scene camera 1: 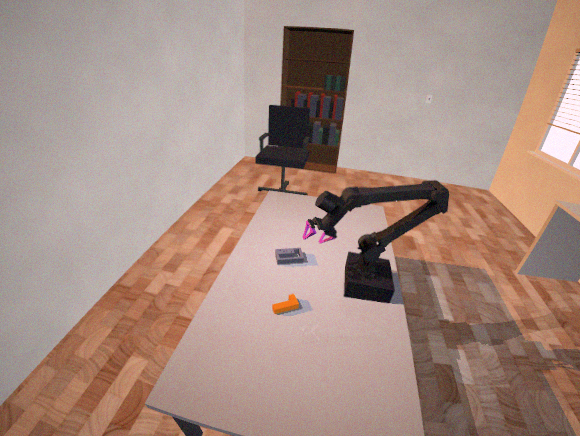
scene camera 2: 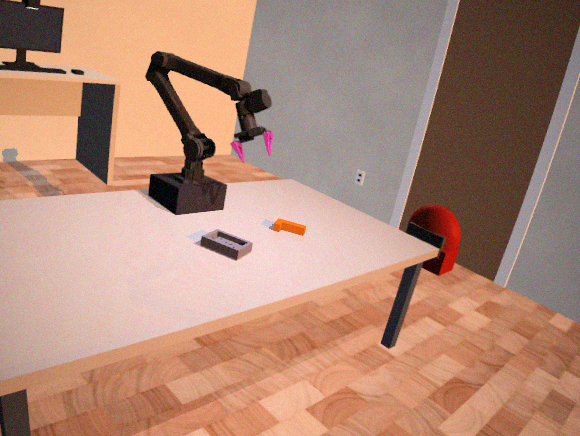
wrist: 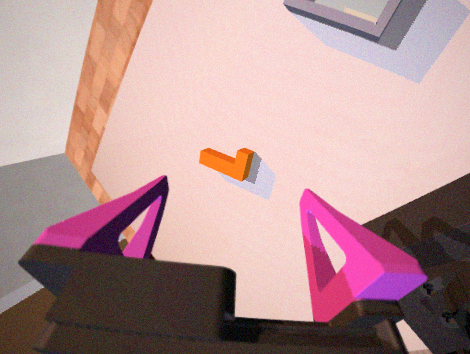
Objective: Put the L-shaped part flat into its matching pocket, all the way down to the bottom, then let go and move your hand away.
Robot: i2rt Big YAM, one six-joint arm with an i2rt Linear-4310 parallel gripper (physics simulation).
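Seen in the pictures: gripper, between the fingertips: [scene camera 1: 311, 240] [scene camera 2: 256, 158] [wrist: 235, 188]; arm's base, origin of its link: [scene camera 1: 365, 268] [scene camera 2: 192, 180].
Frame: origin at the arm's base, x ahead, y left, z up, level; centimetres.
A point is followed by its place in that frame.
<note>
The orange L-shaped part [scene camera 1: 286, 305] @(x 30.9, y 27.3, z -6.8 cm) [scene camera 2: 291, 227] @(x 32.8, y 25.9, z -7.9 cm) [wrist: 227, 164] @(x 30.7, y 25.1, z -6.8 cm) lies flat on the table, outside the pocket. The grey block with the pocket [scene camera 1: 290, 262] @(x 37.6, y -2.4, z -8.5 cm) [scene camera 2: 219, 246] @(x 41.6, y -10.6, z -7.3 cm) [wrist: 340, 20] @(x 36.2, y -3.5, z -6.2 cm) stands on the table apart from the part; its cavity is open at the top, and the wrist view cuts off part of the block. My gripper [scene camera 1: 314, 240] @(x 26.3, y 9.3, z 16.6 cm) [scene camera 2: 256, 158] @(x 26.3, y 9.3, z 16.6 cm) [wrist: 235, 188] @(x 26.3, y 9.3, z 16.6 cm) is open with nothing between its magenta fingers. It hangs high above the table, well above both the part and the block. In the wrist view the part shows ahead, between the two fingertips.
The table [scene camera 1: 300, 370] @(x 17.8, y 52.8, z -9.8 cm) [scene camera 2: 125, 290] @(x 54.2, y -45.5, z -9.8 cm) carries the arm's black base [scene camera 1: 368, 285] @(x -2.1, y 10.7, z -0.3 cm) [scene camera 2: 187, 195] @(x 9.1, y -6.1, z -2.4 cm), to one side of the block and the part. A black office chair [scene camera 1: 282, 156] stands beyond the table's far end. A red object [scene camera 2: 440, 225] stands on the floor past a table corner.
</note>
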